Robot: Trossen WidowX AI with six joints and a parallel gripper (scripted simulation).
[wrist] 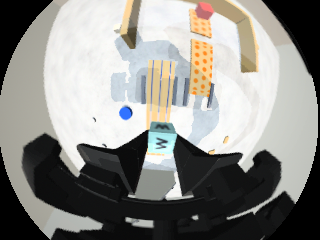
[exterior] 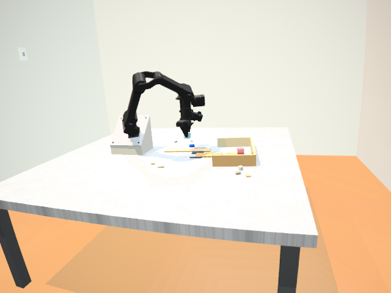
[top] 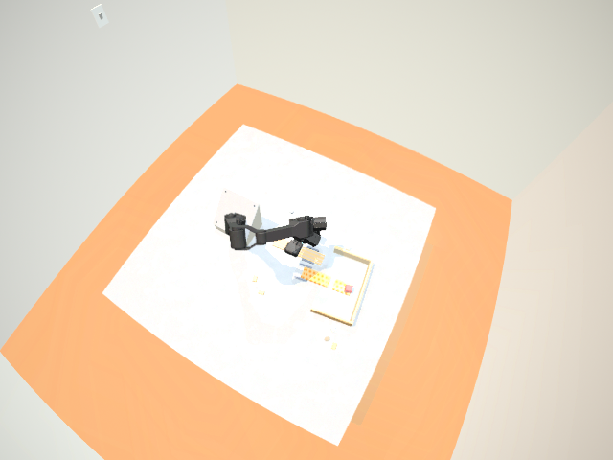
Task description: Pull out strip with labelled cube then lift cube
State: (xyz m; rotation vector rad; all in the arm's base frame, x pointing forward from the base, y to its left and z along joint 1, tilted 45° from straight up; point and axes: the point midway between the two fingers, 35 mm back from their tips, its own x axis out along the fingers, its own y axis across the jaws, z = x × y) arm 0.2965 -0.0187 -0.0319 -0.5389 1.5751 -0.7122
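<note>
Right now the strip is 80 mm below my gripper tip. The rest, counted from my gripper tip: blue disc (80 mm to the left, 70 mm below, 10 mm ahead); then red cube (280 mm ahead, 100 mm to the right, 60 mm below); then labelled cube (10 mm above).
</note>
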